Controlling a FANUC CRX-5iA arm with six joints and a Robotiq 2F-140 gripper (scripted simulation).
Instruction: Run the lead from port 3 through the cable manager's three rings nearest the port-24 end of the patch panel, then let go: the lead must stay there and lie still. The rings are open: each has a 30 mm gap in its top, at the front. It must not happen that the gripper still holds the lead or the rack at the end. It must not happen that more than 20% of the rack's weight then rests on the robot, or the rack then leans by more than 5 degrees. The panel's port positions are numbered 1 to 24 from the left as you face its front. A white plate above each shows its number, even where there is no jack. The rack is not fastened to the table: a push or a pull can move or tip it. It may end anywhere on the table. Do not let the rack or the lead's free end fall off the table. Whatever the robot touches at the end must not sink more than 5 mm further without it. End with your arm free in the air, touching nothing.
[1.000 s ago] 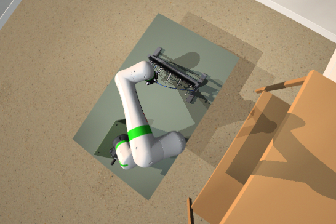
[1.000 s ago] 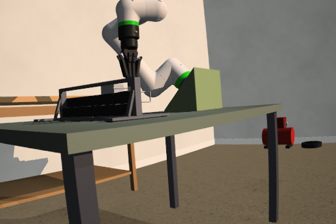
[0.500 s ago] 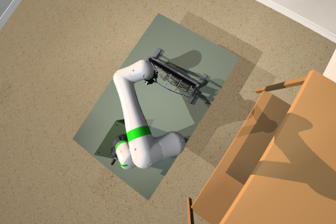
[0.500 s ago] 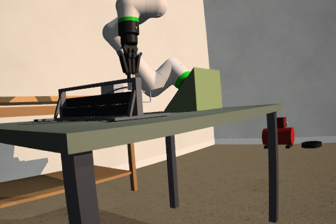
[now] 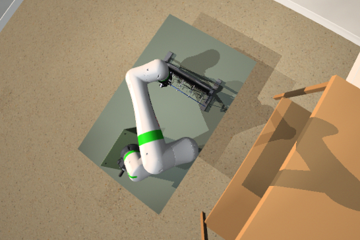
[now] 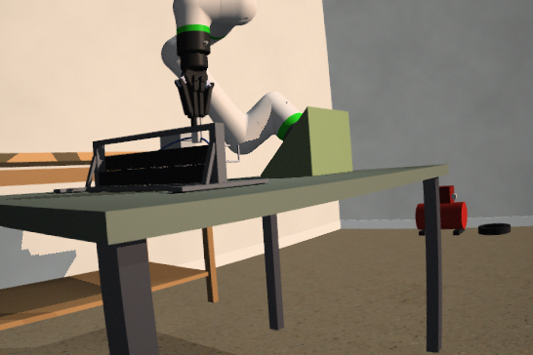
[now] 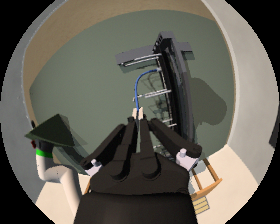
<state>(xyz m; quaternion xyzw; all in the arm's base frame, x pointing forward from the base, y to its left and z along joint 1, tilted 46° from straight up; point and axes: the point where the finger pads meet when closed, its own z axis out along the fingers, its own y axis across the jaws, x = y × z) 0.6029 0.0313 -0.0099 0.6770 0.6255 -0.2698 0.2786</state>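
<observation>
Right now the dark rack is 11 cm ahead of my hand, 7 cm to the right of it and 8 cm below it.
</observation>
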